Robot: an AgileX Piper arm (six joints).
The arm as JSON. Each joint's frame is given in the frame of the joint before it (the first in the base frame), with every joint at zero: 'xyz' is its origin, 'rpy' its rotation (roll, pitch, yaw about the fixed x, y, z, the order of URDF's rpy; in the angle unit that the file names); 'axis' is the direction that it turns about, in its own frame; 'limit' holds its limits. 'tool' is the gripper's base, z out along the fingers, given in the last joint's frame.
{
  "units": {
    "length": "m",
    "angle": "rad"
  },
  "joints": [
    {
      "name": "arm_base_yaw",
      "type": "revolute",
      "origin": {
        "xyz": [
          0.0,
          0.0,
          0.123
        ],
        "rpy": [
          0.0,
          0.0,
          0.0
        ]
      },
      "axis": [
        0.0,
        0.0,
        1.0
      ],
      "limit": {
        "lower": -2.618,
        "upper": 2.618
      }
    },
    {
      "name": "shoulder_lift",
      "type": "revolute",
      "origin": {
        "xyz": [
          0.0,
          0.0,
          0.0
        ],
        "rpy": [
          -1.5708,
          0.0,
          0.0
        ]
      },
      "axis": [
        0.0,
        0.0,
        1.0
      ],
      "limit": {
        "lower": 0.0,
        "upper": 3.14
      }
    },
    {
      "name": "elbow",
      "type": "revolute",
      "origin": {
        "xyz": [
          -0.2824,
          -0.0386,
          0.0
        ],
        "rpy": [
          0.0,
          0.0,
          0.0
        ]
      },
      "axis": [
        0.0,
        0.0,
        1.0
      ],
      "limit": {
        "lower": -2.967,
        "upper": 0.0
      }
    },
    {
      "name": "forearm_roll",
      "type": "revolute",
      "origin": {
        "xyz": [
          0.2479,
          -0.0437,
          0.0
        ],
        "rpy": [
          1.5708,
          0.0,
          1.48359
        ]
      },
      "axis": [
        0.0,
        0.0,
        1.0
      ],
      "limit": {
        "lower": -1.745,
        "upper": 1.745
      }
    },
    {
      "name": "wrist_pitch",
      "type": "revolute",
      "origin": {
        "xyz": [
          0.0,
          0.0,
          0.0
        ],
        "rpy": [
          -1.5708,
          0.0,
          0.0
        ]
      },
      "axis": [
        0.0,
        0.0,
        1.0
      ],
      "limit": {
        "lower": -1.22,
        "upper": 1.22
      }
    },
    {
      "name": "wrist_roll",
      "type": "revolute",
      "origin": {
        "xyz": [
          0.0,
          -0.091,
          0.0
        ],
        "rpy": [
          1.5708,
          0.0,
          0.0
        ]
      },
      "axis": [
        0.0,
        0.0,
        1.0
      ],
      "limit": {
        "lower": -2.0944,
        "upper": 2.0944
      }
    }
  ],
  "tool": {
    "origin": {
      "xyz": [
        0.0,
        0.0,
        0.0
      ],
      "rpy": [
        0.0,
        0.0,
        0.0
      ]
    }
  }
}
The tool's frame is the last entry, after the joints.
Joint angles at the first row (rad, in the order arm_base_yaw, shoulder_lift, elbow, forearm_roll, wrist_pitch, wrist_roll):
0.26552, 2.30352, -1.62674, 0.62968, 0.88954, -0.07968
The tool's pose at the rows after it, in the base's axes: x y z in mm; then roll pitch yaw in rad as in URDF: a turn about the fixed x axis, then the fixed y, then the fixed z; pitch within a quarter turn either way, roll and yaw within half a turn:
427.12, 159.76, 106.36, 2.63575, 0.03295, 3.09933
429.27, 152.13, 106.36, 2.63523, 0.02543, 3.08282
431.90, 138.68, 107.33, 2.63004, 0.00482, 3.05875
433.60, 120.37, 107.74, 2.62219, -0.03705, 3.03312
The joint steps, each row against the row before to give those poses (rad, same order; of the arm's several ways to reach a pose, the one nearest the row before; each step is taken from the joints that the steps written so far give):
0.00195, -0.00001, 0.00001, -0.00607, -0.00246, 0.00184
-0.01801, 0.00002, -0.00003, 0.00000, 0.00733, 0.00234
-0.03248, -0.00177, 0.00005, 0.00384, 0.02383, 0.00112
-0.04460, 0.00002, -0.00005, 0.00512, 0.04623, 0.00114

